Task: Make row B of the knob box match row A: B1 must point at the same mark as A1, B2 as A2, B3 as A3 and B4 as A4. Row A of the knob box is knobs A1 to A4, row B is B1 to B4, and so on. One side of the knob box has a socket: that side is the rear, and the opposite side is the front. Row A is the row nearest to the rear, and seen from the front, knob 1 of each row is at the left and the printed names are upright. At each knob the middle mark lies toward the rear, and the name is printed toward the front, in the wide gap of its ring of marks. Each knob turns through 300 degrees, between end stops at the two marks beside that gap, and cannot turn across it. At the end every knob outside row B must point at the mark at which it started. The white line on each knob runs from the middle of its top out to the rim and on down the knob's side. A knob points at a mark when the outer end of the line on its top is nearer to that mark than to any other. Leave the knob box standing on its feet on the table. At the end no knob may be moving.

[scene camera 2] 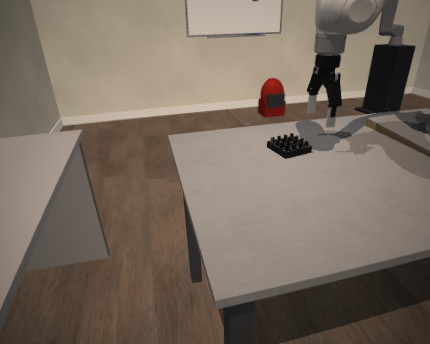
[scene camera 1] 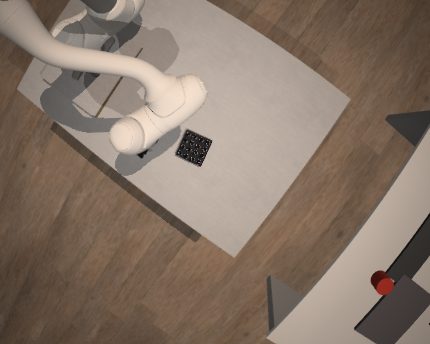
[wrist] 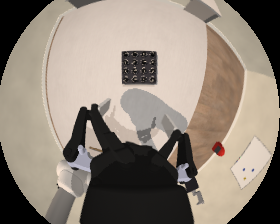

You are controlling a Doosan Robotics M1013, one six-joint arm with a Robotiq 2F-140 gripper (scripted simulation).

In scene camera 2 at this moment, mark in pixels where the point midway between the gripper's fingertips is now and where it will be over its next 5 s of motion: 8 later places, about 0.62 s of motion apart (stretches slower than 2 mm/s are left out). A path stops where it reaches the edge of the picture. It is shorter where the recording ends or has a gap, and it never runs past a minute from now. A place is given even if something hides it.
The gripper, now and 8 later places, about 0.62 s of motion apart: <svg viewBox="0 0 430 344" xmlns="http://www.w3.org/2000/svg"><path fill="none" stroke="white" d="M319 119L319 119L307 118L296 116L291 122L291 123L291 128L290 133L290 136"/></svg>
